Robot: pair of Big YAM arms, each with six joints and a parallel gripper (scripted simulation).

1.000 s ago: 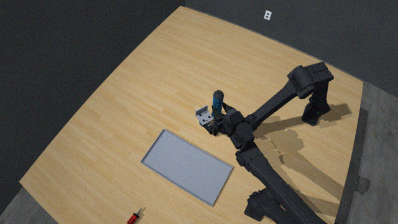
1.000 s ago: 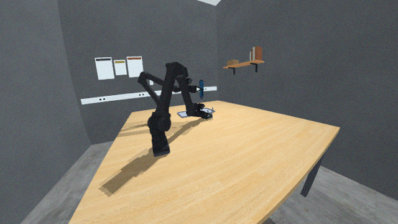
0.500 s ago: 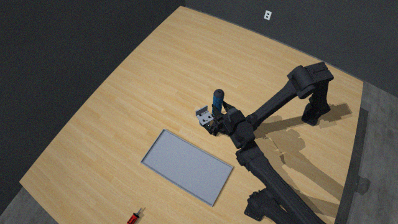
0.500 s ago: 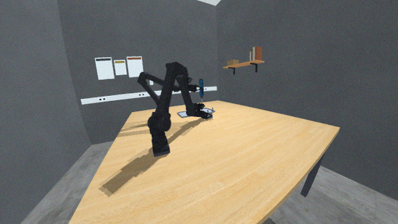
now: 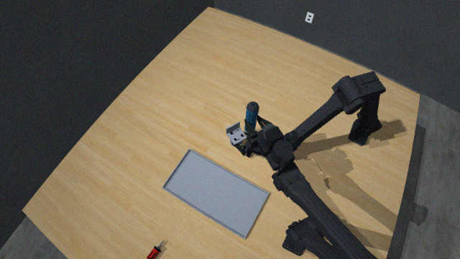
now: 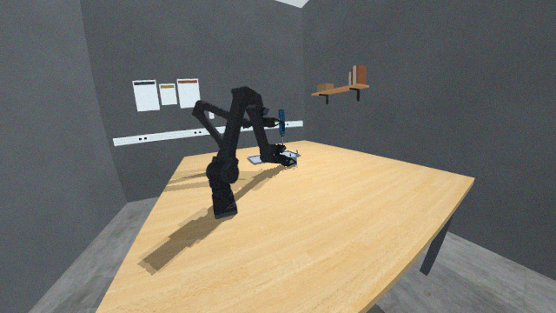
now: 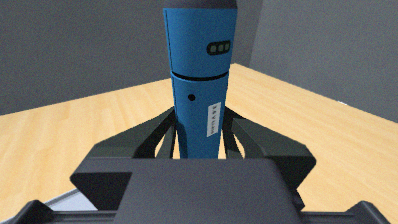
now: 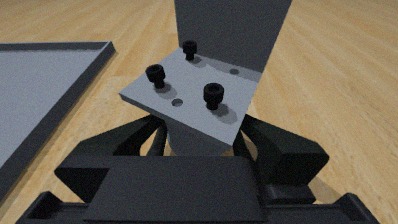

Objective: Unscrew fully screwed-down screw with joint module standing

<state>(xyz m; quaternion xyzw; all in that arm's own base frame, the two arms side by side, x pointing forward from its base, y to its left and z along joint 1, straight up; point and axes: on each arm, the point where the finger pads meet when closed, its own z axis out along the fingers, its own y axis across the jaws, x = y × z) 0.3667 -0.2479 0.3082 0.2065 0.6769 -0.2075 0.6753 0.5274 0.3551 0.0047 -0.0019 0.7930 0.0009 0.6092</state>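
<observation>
Now: the joint module 1 cm above my right hand. The rest, counted from my right hand: grey bracket 5 cm above; then grey tray 8 cm behind, 25 cm to the left, 2 cm below.
</observation>
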